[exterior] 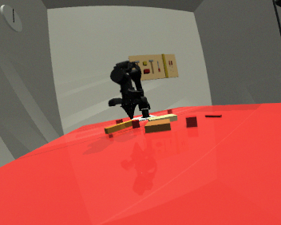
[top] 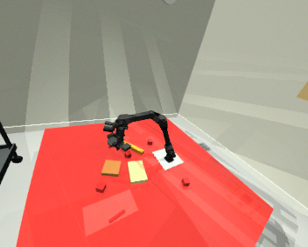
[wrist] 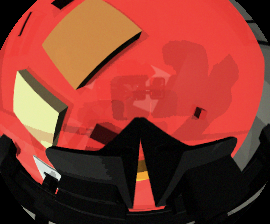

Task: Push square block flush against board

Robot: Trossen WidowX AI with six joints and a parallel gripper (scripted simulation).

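The board lies 60 mm behind my gripper tip, 190 mm to the left of it and 40 mm below it. Also, from my gripper tip: orange square block: 80 mm ahead, 100 mm to the left, 40 mm below; thin red bar: 150 mm ahead, 360 mm to the left, 50 mm below; long thin yellow bar: 130 mm behind, 30 mm to the right, 40 mm below.
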